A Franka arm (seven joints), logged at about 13 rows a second.
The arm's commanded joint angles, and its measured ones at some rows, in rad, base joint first. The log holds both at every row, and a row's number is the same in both.
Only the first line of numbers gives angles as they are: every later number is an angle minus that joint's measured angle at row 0.
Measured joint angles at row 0:
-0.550 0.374 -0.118 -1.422 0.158 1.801 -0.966
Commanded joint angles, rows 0 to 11:
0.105 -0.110 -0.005 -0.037 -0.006 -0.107 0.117
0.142 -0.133 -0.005 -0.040 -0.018 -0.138 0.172
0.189 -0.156 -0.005 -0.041 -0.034 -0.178 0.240
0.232 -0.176 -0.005 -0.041 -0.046 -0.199 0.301
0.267 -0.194 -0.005 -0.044 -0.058 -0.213 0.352
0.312 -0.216 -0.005 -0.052 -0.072 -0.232 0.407
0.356 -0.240 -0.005 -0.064 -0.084 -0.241 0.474
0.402 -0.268 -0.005 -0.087 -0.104 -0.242 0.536
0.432 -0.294 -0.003 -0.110 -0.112 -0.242 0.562
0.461 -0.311 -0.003 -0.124 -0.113 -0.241 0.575
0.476 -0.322 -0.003 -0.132 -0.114 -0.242 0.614
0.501 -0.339 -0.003 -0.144 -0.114 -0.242 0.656
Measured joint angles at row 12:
0.467 -0.279 0.009 -0.085 -0.102 -0.242 0.599
